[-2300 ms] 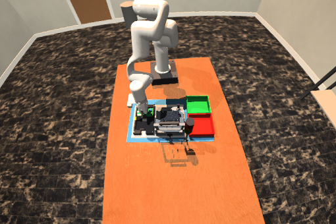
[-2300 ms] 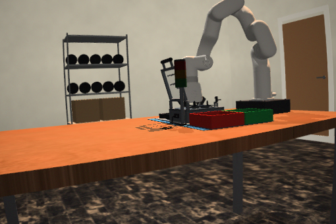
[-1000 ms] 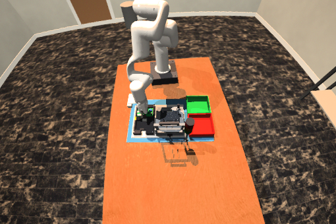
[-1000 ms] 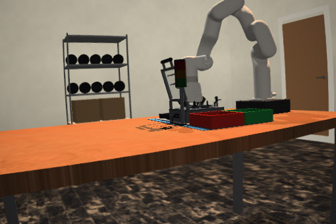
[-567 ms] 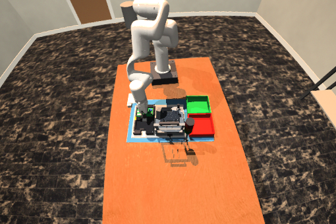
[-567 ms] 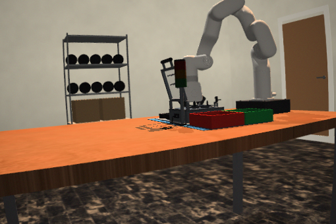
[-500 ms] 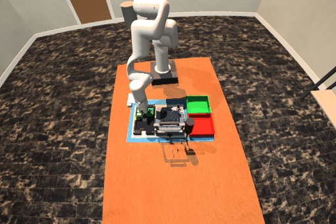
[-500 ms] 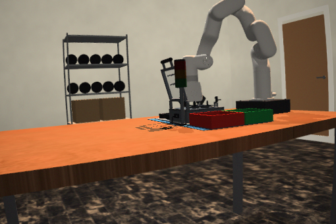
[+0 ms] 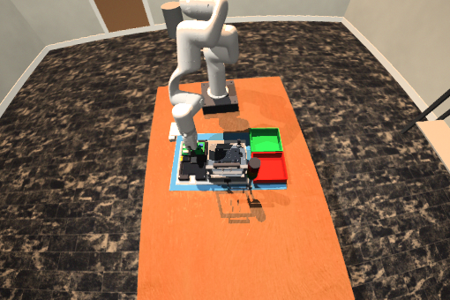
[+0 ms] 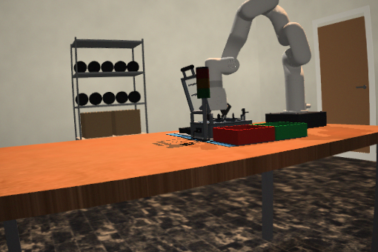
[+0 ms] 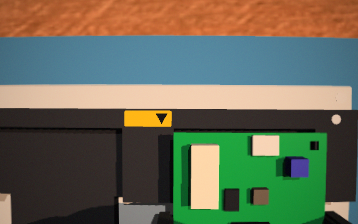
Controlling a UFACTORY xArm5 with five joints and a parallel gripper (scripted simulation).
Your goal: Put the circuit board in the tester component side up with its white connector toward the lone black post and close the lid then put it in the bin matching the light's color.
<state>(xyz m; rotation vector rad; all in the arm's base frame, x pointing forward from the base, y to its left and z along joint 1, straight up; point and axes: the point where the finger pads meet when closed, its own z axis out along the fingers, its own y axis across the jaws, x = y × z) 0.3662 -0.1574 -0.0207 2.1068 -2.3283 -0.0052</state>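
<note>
The tester lid lies 20 cm ahead of my hand, 15 cm to the left of it and 14 cm above it. Also, from my hand: red bin 14 cm ahead, 36 cm to the left, 3 cm below; green circuit board right at my hand; green bin 1 cm behind, 37 cm to the left, 3 cm below.
</note>
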